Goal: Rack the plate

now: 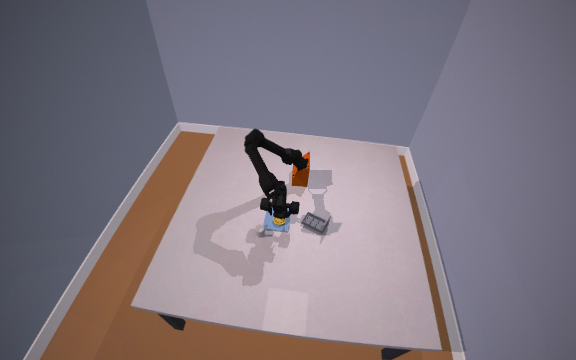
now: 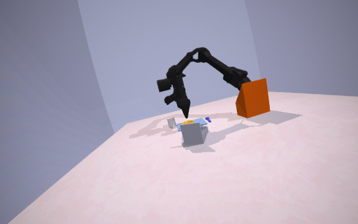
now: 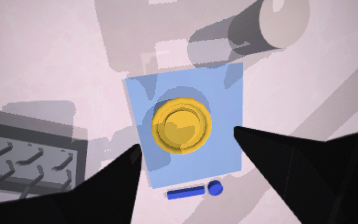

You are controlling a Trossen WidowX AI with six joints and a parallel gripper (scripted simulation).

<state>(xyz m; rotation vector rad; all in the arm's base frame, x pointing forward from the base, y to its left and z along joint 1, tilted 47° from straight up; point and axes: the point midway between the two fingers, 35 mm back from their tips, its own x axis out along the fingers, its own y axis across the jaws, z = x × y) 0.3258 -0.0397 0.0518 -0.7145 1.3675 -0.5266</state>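
Now: the yellow plate 40 mm below my gripper tip. Round my gripper tip: blue spoon 120 mm behind, 20 mm to the right, 50 mm below; then grey dish rack 30 mm behind, 180 mm to the left, 30 mm below.
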